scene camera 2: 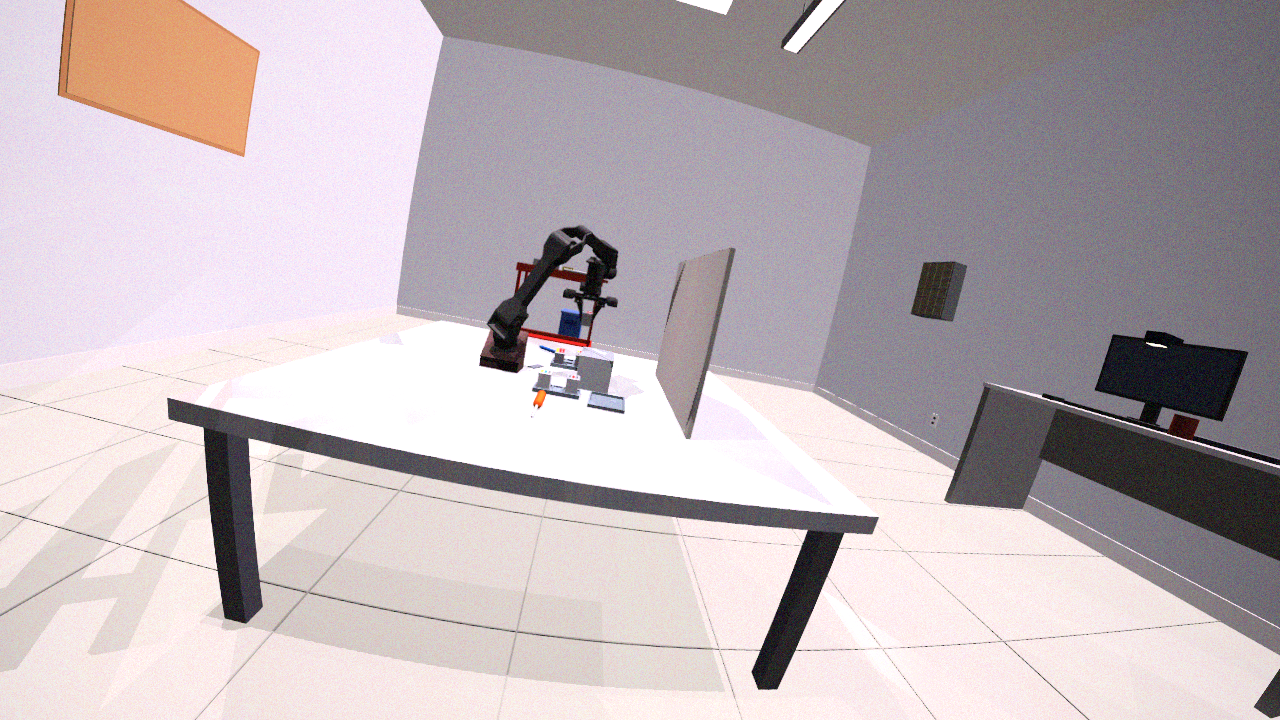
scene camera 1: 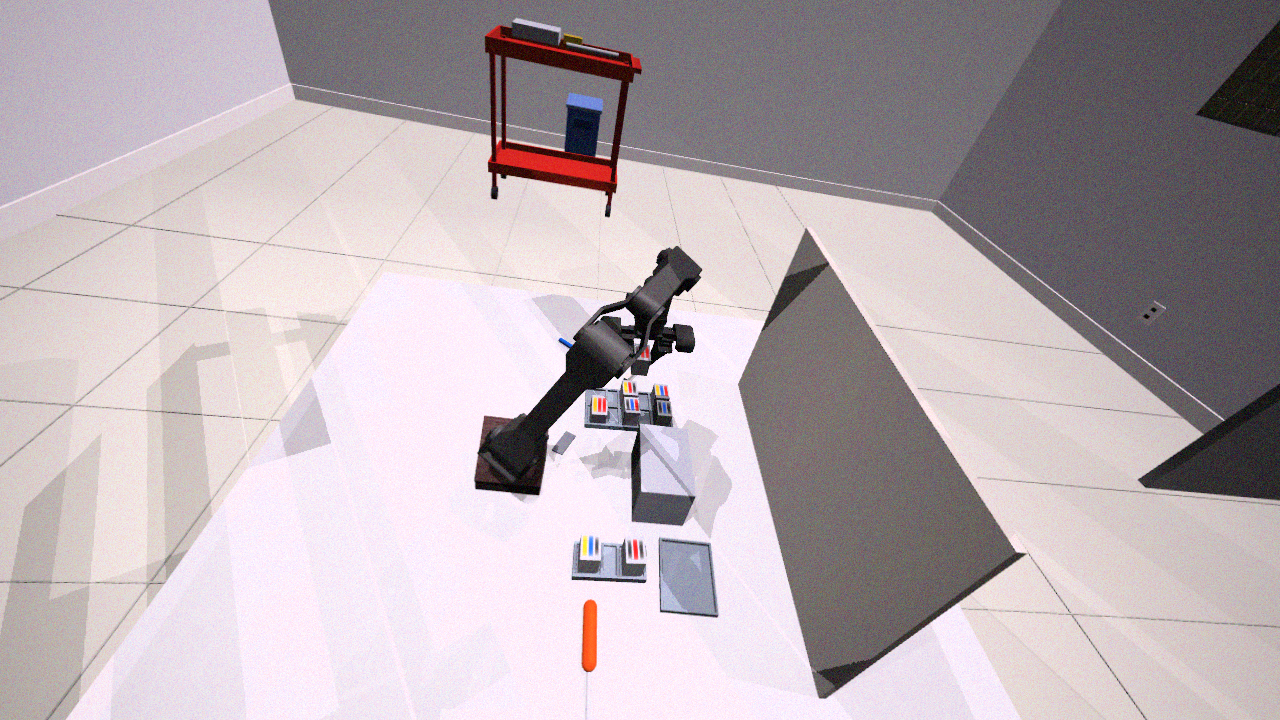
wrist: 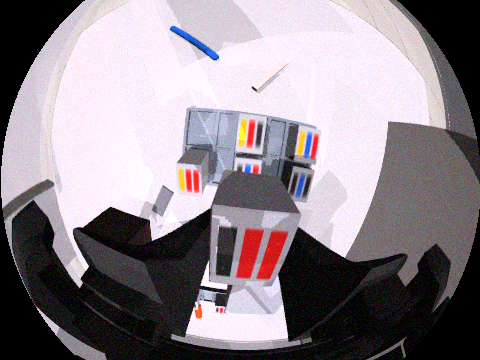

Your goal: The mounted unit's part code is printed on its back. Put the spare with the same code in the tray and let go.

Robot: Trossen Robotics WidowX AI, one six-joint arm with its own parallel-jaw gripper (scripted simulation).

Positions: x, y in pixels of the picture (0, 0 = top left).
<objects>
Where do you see a mounted unit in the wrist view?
At 249, 300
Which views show my gripper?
Scene camera 2, scene camera 1 and the wrist view: all of them.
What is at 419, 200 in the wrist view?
A panel.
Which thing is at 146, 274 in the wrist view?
My gripper.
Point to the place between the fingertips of my gripper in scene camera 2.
586, 322
</objects>
